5 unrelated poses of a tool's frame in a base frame.
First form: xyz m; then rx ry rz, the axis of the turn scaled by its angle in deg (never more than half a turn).
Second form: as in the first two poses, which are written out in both.
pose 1, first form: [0.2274, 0.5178, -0.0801, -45.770, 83.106, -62.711]
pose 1, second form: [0.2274, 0.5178, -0.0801, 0.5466, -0.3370, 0.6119, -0.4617]
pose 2, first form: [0.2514, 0.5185, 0.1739, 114.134, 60.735, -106.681]
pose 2, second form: [0.2514, 0.5185, 0.1739, 0.1078, 0.6769, 0.3602, -0.6327]
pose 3, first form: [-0.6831, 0.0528, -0.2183, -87.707, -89.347, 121.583]
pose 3, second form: [-0.6831, 0.0528, -0.2183, 0.0478, -0.5020, -0.5114, 0.6959]
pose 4, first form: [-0.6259, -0.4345, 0.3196, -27.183, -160.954, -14.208]
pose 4, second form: [-0.6259, -0.4345, 0.3196, 0.1405, -0.1643, -0.9726, -0.0859]
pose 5, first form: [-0.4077, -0.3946, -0.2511, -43.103, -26.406, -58.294]
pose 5, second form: [-0.4077, -0.3946, -0.2511, 0.7817, -0.3484, -0.2134, -0.4711]
